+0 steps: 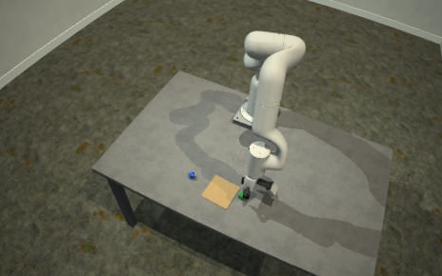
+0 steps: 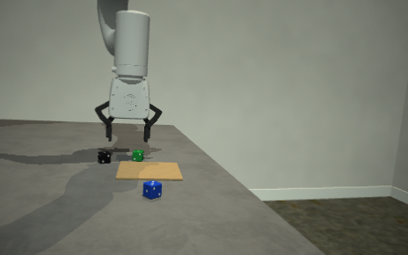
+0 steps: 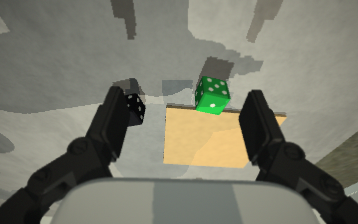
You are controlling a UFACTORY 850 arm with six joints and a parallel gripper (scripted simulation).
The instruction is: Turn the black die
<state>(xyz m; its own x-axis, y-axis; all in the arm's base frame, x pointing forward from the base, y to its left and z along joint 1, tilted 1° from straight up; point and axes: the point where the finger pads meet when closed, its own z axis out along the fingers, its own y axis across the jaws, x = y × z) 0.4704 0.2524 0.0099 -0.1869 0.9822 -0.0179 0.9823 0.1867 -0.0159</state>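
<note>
The green die lies 4 cm below my hand, 3 cm ahead of it and 2 cm to the right of it. Round my hand: blue die 28 cm to the right, 9 cm ahead, 4 cm below; black die 6 cm to the right, 5 cm behind, 4 cm below; tan mat 12 cm to the right, 7 cm ahead, 5 cm below.
</note>
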